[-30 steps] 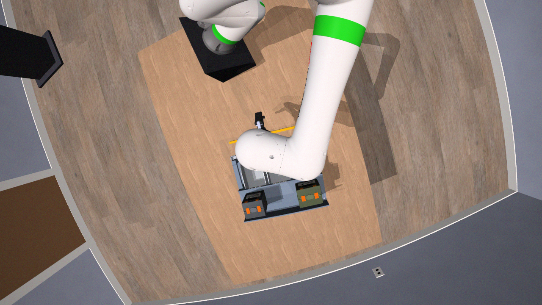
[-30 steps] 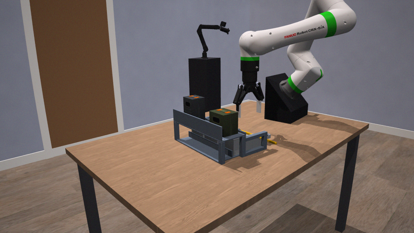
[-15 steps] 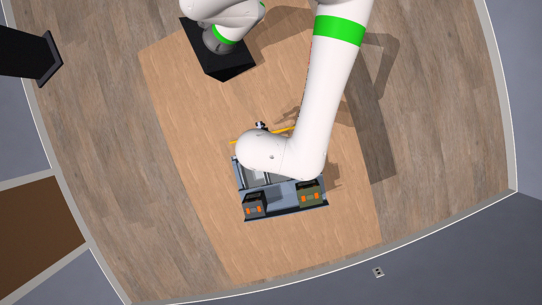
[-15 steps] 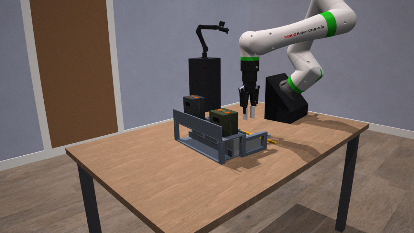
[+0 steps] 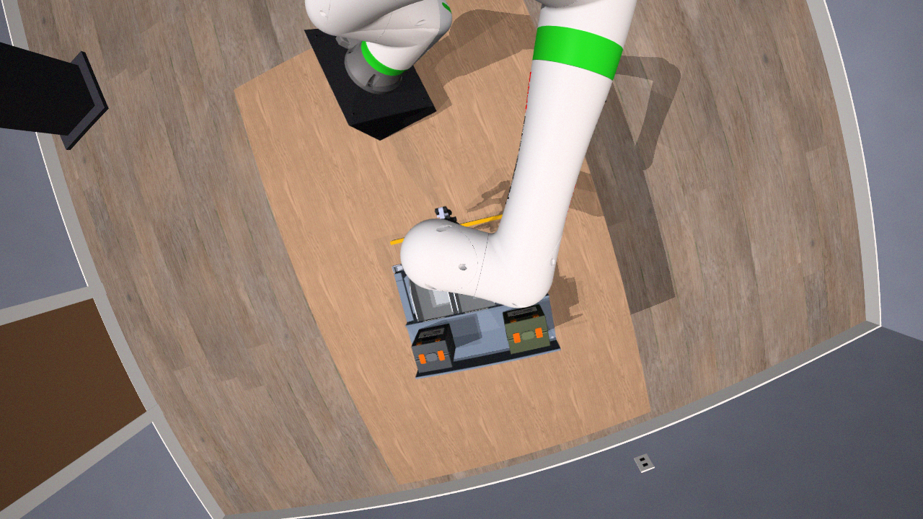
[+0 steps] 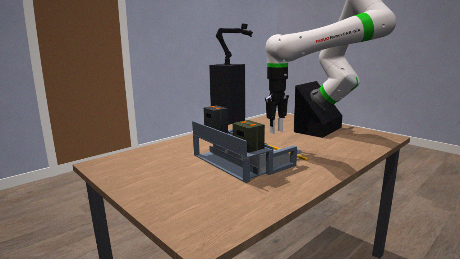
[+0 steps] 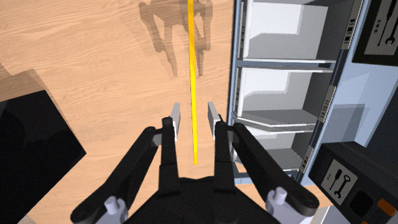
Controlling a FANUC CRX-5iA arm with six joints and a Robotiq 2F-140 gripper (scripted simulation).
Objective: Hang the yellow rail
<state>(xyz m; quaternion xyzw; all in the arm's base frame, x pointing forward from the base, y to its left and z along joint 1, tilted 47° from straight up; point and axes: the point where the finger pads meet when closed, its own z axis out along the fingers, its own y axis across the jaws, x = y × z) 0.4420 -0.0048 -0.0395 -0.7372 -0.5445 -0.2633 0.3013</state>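
The yellow rail lies 110 mm below my hand. The rest, counted from my hand: black box 230 mm ahead, 180 mm to the right, 40 mm above; then green box 300 mm ahead, 40 mm to the left, 30 mm above.
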